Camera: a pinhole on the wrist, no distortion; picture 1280 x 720 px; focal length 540.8 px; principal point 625.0 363.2 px. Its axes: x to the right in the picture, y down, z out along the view. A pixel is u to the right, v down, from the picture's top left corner.
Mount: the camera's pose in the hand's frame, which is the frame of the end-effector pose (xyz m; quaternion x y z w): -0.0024 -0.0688 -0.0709 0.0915 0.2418 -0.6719 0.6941
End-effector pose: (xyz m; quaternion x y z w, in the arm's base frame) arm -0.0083 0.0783 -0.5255 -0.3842 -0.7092 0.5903 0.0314
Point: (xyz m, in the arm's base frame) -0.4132 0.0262 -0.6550
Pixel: 420.0 687.5
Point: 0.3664 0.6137 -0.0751
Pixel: behind the camera
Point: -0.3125 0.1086 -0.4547
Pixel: 717.9 679.2
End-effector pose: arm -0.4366 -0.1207 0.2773 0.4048 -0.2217 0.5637 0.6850
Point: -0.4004 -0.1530 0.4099
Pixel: 54.6 600.8
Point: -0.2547 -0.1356 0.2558
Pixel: 829.8 350.3
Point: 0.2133 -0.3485 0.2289
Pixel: 984.0 256.4
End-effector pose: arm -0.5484 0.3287 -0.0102 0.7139 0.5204 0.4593 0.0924
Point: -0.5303 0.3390 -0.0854
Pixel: 122.8 53.1
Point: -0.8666 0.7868 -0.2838
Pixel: 1141.1 555.5
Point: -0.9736 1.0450 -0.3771
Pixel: 1137.9 603.5
